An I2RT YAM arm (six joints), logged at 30 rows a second.
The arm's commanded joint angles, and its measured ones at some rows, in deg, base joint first. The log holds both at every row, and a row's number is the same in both.
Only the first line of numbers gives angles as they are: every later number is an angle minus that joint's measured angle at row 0.
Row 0, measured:
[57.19 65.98 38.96 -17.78 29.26 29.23]
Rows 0 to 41, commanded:
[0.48 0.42 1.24 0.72 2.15 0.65]
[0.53 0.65 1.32 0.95 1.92 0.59]
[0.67 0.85 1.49 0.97 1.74 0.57]
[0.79 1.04 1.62 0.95 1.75 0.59]
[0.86 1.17 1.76 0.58 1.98 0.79]
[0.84 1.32 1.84 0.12 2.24 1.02]
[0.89 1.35 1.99 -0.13 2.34 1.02]
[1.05 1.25 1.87 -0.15 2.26 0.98]
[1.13 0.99 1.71 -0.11 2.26 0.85]
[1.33 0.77 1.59 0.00 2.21 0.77]
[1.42 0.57 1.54 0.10 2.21 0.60]
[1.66 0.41 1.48 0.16 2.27 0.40]
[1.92 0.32 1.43 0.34 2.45 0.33]
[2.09 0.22 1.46 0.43 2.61 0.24]
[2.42 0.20 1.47 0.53 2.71 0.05]
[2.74 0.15 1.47 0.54 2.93 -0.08]
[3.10 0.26 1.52 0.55 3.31 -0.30]
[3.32 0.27 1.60 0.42 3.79 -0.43]
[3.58 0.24 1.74 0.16 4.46 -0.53]
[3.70 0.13 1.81 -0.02 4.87 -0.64]
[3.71 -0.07 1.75 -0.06 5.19 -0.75]
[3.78 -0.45 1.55 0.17 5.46 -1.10]
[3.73 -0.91 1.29 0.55 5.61 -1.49]
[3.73 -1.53 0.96 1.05 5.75 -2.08]
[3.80 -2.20 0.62 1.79 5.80 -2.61]
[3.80 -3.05 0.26 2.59 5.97 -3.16]
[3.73 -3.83 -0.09 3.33 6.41 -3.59]
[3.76 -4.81 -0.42 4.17 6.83 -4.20]
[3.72 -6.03 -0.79 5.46 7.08 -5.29]
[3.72 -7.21 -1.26 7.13 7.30 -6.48]
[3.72 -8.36 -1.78 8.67 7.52 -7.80]
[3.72 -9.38 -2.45 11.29 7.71 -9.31]
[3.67 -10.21 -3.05 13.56 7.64 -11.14]
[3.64 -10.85 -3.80 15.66 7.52 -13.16]
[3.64 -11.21 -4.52 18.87 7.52 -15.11]
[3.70 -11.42 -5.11 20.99 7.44 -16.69]
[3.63 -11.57 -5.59 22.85 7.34 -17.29]
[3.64 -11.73 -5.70 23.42 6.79 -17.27]
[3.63 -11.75 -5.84 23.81 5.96 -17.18]
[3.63 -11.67 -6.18 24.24 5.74 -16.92]
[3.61 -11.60 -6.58 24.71 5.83 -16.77]
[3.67 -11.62 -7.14 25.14 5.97 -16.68]
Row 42, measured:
[3.34 -11.13 -5.86 19.15 5.94 -14.88]
